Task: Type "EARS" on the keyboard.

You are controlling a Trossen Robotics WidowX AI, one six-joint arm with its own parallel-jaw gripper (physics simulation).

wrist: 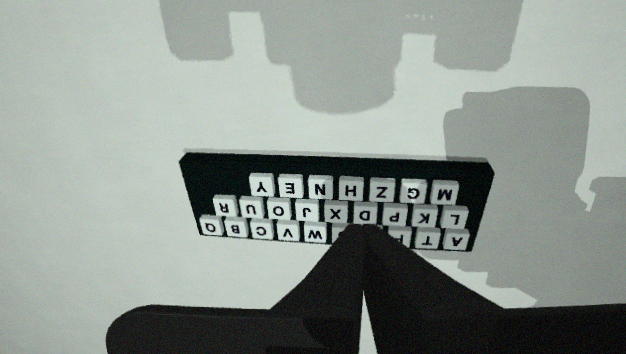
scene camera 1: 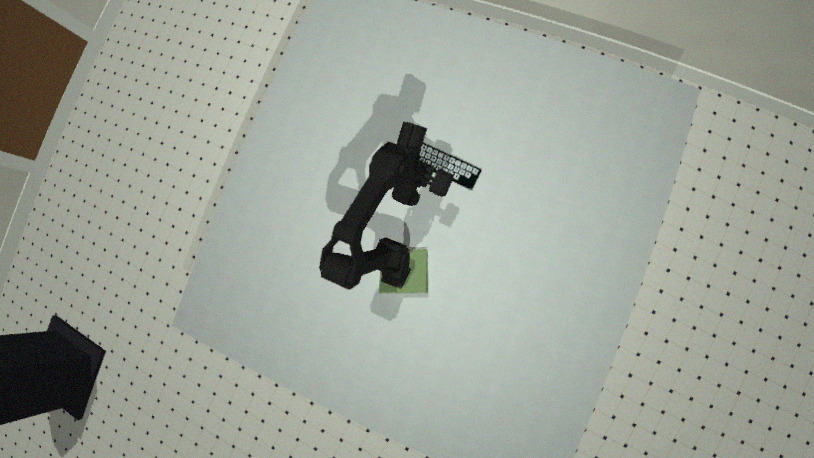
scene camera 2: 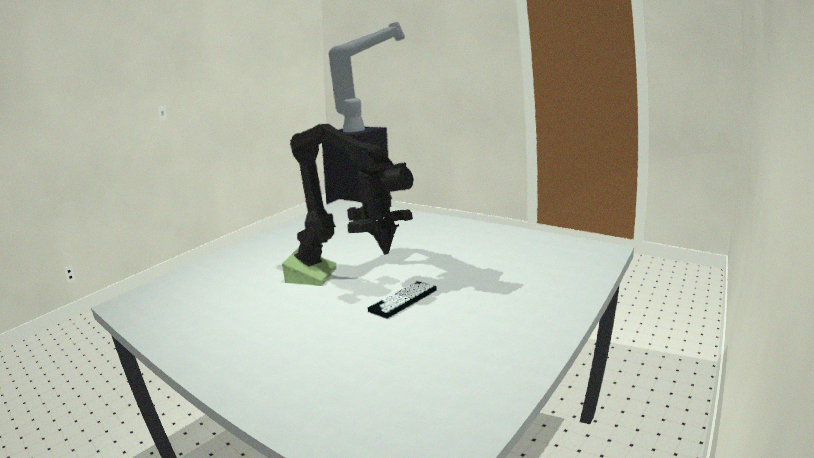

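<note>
The black keyboard with white letter keys lies flat on the table. In the wrist view its letters appear upside down. The E key is in the upper row, the R key is at the left end of the middle row, and the A key is at the right end of the lower row. The S key is partly hidden by a finger. My gripper is shut and empty, its tips above the table and keyboard, overlapping the lower row in the wrist view.
The arm stands on a green base block on the pale table. A grey arm on a dark pedestal stands behind. Arm shadows fall around the keyboard.
</note>
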